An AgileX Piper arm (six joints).
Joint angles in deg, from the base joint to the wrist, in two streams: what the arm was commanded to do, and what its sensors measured. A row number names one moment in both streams.
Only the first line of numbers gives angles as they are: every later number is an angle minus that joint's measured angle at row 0.
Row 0, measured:
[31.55, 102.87, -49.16, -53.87, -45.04, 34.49]
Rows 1 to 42, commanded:
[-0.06, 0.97, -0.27, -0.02, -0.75, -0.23]
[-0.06, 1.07, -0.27, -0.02, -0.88, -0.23]
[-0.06, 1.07, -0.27, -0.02, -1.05, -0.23]
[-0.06, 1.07, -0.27, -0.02, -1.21, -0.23]
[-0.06, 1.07, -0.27, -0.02, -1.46, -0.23]
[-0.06, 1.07, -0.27, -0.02, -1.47, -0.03]
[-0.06, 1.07, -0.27, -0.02, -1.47, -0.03]
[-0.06, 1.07, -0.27, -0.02, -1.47, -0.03]
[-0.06, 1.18, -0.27, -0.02, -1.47, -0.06]
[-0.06, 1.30, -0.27, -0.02, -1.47, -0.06]
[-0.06, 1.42, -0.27, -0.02, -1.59, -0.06]
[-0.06, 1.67, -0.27, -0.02, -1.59, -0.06]
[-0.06, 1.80, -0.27, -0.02, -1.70, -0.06]
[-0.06, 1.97, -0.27, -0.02, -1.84, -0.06]
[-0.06, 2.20, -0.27, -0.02, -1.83, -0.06]
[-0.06, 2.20, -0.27, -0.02, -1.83, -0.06]
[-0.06, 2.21, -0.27, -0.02, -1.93, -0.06]
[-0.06, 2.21, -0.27, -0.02, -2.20, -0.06]
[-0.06, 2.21, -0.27, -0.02, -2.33, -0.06]
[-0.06, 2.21, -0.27, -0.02, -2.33, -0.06]
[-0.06, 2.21, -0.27, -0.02, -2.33, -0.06]
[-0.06, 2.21, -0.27, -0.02, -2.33, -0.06]
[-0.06, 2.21, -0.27, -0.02, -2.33, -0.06]
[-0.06, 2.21, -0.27, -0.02, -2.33, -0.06]
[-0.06, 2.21, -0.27, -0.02, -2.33, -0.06]
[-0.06, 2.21, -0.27, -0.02, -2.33, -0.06]
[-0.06, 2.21, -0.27, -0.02, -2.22, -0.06]
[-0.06, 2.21, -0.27, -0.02, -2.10, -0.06]
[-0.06, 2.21, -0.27, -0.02, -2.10, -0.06]
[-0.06, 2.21, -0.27, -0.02, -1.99, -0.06]
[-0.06, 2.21, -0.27, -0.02, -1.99, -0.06]
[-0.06, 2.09, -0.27, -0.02, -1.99, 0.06]
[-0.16, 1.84, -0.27, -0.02, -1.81, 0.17]
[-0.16, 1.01, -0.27, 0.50, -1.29, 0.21]
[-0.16, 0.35, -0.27, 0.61, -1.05, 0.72]
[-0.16, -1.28, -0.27, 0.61, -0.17, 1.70]
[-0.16, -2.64, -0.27, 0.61, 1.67, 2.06]
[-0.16, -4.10, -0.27, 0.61, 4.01, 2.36]
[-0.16, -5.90, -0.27, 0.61, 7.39, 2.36]
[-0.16, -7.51, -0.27, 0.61, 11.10, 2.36]
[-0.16, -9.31, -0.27, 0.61, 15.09, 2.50]
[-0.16, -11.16, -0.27, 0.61, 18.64, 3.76]
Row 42, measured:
[0.00, -6.28, 0.00, 0.11, 8.85, 2.09]
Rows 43 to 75, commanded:
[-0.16, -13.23, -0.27, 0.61, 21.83, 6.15]
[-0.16, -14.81, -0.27, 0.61, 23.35, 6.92]
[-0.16, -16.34, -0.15, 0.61, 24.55, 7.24]
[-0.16, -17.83, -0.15, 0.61, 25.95, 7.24]
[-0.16, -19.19, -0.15, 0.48, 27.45, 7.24]
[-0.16, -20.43, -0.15, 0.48, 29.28, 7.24]
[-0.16, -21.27, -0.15, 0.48, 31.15, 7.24]
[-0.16, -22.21, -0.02, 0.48, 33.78, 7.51]
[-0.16, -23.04, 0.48, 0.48, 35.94, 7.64]
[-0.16, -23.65, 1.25, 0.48, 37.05, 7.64]
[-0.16, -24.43, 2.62, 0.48, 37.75, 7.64]
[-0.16, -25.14, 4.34, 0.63, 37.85, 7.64]
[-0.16, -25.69, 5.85, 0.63, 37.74, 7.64]
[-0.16, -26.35, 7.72, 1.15, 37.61, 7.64]
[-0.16, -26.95, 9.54, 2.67, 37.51, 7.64]
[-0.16, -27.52, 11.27, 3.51, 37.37, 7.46]
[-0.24, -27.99, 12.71, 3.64, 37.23, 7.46]
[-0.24, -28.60, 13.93, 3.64, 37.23, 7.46]
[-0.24, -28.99, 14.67, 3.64, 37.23, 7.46]
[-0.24, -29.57, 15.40, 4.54, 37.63, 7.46]
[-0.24, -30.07, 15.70, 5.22, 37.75, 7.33]
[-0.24, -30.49, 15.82, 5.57, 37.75, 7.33]
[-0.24, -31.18, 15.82, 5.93, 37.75, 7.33]
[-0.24, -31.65, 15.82, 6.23, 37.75, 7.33]
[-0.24, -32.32, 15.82, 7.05, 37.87, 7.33]
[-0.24, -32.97, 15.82, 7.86, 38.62, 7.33]
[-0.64, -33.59, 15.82, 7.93, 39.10, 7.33]
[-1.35, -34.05, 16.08, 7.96, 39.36, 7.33]
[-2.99, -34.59, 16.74, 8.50, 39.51, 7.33]
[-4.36, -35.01, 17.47, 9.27, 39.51, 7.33]
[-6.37, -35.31, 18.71, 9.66, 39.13, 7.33]
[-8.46, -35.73, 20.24, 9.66, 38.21, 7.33]
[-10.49, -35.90, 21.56, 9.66, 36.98, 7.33]
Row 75, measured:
[-4.60, -34.62, 17.48, 8.59, 38.32, 7.46]
